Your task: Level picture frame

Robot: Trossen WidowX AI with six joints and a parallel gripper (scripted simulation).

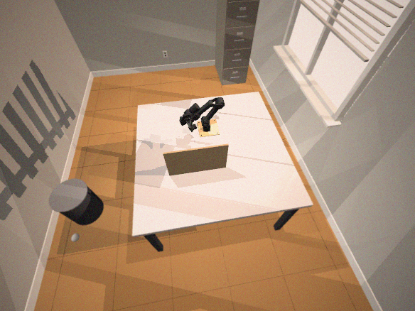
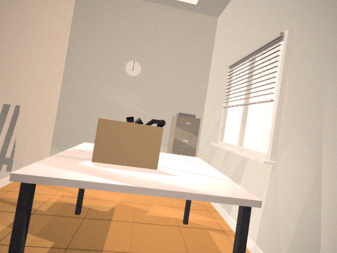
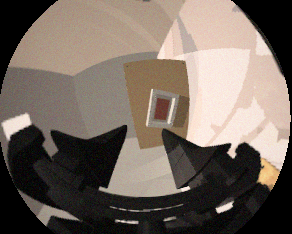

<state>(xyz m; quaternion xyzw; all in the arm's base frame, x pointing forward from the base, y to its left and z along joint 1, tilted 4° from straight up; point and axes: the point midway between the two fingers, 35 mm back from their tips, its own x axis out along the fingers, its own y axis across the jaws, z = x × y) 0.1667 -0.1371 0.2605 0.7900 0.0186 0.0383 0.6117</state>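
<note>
My gripper tip is now 200 mm short of the picture frame, 40 mm to the right of it and 90 mm above it. The rest, counted from my gripper tip: wall board (210 mm ahead, 40 mm to the left, 100 mm below).
</note>
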